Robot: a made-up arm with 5 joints. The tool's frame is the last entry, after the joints. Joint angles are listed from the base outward.
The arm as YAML. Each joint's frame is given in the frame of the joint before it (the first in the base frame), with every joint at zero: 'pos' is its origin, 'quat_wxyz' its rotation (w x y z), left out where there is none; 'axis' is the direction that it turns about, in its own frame. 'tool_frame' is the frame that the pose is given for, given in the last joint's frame.
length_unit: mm
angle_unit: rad
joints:
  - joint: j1
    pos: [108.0, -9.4, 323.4]
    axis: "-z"
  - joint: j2
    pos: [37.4, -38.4, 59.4]
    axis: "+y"
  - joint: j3
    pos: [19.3, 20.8, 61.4]
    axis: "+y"
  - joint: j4
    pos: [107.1, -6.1, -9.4]
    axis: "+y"
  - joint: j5
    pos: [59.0, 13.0, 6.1]
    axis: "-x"
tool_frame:
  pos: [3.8, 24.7, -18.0]
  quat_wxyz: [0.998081, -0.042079, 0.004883, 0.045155]
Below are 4 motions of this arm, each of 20 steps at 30 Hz.
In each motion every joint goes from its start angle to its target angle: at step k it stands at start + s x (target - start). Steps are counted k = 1, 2, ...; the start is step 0. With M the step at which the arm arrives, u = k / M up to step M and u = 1 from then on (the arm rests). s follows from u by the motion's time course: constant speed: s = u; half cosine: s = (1 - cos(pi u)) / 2; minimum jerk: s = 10 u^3 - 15 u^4 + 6 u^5.
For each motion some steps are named. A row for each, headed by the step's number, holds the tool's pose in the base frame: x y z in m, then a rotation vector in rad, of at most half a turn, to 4 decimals.
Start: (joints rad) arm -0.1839 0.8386 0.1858 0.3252 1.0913
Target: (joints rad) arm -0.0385 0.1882 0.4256 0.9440 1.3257
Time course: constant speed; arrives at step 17
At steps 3, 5, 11, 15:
3: 0.2439 -0.0044 0.2572 -1.0717 1.1945 1.0272
5: 0.2444 -0.0075 0.2644 -1.0757 1.2144 1.0459
11: 0.2429 -0.0171 0.2860 -1.0821 1.2705 1.1070
15: 0.2396 -0.0235 0.3002 -1.0816 1.3047 1.1515

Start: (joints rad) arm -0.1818 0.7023 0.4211 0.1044 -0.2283
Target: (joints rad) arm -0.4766 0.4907 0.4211 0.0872 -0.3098
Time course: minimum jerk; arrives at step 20
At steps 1, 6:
1: 0.2477 0.0341 0.2555 0.0693 1.2366 0.1491
6: 0.2502 0.0419 0.2595 0.0551 1.2021 0.1879

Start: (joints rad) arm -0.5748 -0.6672 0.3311 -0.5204 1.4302
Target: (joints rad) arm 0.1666 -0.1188 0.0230 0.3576 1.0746
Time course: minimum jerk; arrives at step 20
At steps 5, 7, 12, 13, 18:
5: 0.2808 0.0572 0.4946 -1.2334 -0.8514 -0.0769
7: 0.2940 0.0446 0.4828 -1.2807 -0.6838 -0.0269
12: 0.3187 -0.0131 0.4386 -1.2717 -0.0612 0.0742
13: 0.3193 -0.0250 0.4303 -1.2419 0.0557 0.0810
18: 0.3142 -0.0578 0.4081 -1.1179 0.3710 0.0818

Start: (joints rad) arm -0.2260 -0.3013 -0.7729 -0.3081 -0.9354
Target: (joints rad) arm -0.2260 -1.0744 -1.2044 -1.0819 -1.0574
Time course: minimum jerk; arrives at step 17
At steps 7, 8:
7: 0.1003 0.0073 0.5989 0.6917 -1.8998 1.1075
8: 0.0728 0.0009 0.5884 0.6299 -2.1007 1.1894

